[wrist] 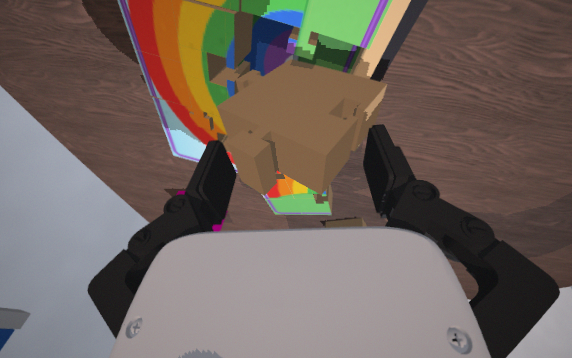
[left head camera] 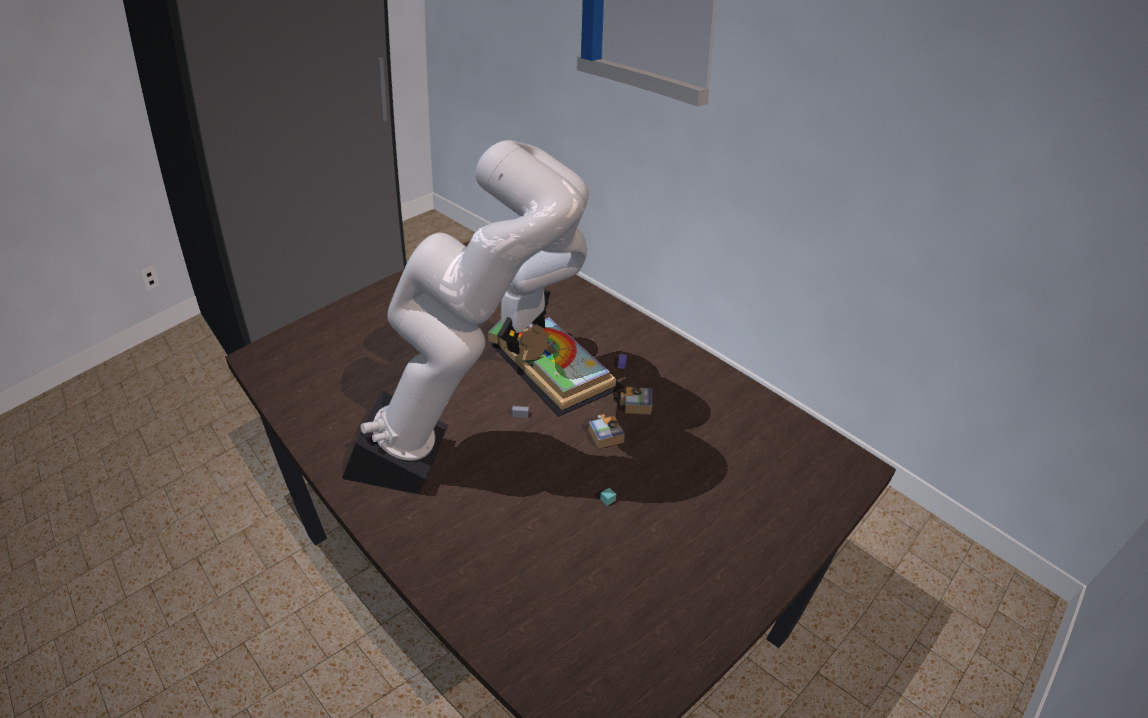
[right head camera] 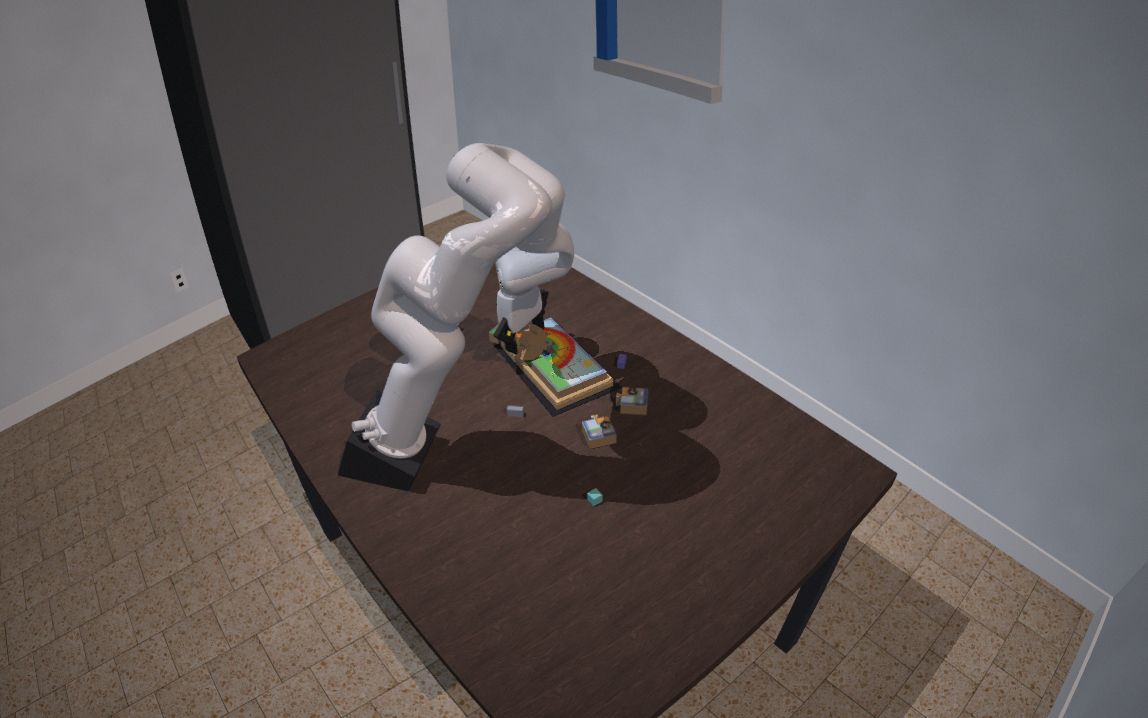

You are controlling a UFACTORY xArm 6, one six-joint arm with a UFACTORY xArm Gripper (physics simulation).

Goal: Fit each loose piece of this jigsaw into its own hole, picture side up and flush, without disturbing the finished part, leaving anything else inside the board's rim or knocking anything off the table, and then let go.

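Places are measured from the arm's base along level axes (x left, y back, z up), in millimetres.
Pixels of known places: gripper, fingertip midpoint: [wrist: 294, 151] [left head camera: 526, 339] [right head camera: 525, 339]; arm's base, origin of the base link: [left head camera: 403, 433] [right head camera: 394, 431].
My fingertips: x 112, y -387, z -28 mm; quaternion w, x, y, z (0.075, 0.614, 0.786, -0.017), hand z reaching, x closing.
Ahead of a thing's pixels: the offset from my fingertips to its top centre.
My gripper [left head camera: 526, 326] [right head camera: 523, 325] [wrist: 294, 151] is open above the far end of the jigsaw board [left head camera: 584, 395] [right head camera: 580, 394] [wrist: 393, 30]. A brown jigsaw piece {dy -7, dx -24, dz +42 mm} [left head camera: 535, 343] [right head camera: 531, 342] [wrist: 295, 97] sits tilted on the board, its plain brown faces showing, beyond and partly between the open fingers in the wrist view. Brown gaps show in the rainbow picture. A rainbow-and-green piece {dy +4, dx +62, dz -9 mm} [left head camera: 497, 331] [wrist: 302, 204] lies picture up past the board's far end. Two more loose pieces stand off the near end, one {dy -82, dx -269, dz -31 mm} [left head camera: 638, 401] [right head camera: 634, 401] beside the board, one {dy +29, dx -294, dz -31 mm} [left head camera: 606, 433] [right head camera: 599, 433] nearer.
A purple block {dy -154, dx -151, dz -40 mm} [left head camera: 622, 360] [right head camera: 621, 361] lies right of the board, a grey block {dy +126, dx -140, dz -37 mm} [left head camera: 520, 411] [right head camera: 514, 411] left of it, and a teal block {dy +144, dx -426, dz -36 mm} [left head camera: 607, 496] [right head camera: 595, 497] nearer. A brown-sided piece {dy +102, dx +200, dz -31 mm} [wrist: 345, 222] and a magenta object {dy -133, dx +208, dz +3 mm} [wrist: 217, 227] show partly near the gripper body.
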